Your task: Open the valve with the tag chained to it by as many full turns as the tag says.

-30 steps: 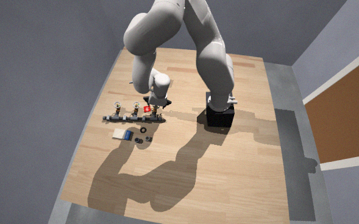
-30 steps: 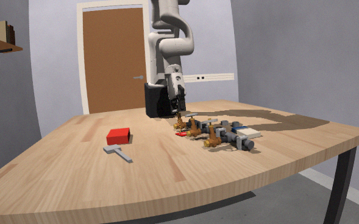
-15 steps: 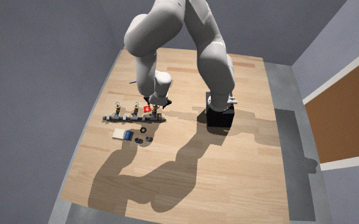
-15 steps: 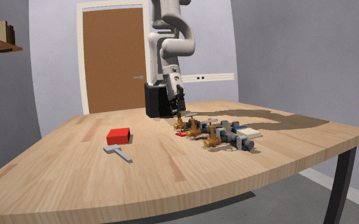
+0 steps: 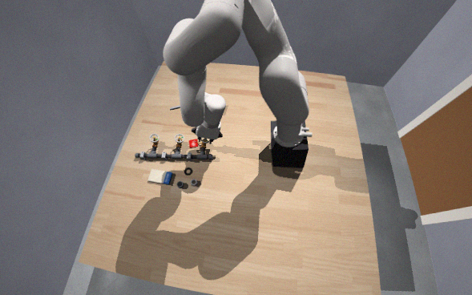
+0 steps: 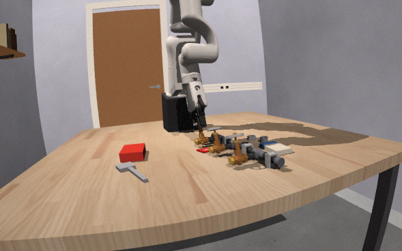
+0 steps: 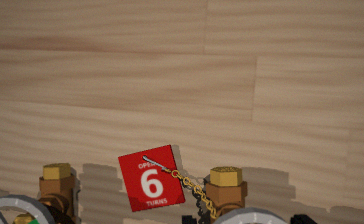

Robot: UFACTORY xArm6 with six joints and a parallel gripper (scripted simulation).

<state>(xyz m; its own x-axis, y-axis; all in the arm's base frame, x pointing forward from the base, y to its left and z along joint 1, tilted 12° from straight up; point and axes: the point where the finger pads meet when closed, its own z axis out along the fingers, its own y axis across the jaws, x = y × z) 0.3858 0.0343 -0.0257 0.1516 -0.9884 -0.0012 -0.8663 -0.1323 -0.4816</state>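
My gripper is now 8 cm short of the red tag, 1 cm to the left of it and 8 cm above it. The rest, counted from my hand: grey hammer-like tool (21 cm ahead, 24 cm to the right, 8 cm below); then grey box (19 cm ahead, 21 cm to the left, 7 cm below); then red box (5 cm ahead, 25 cm to the right, 7 cm below).
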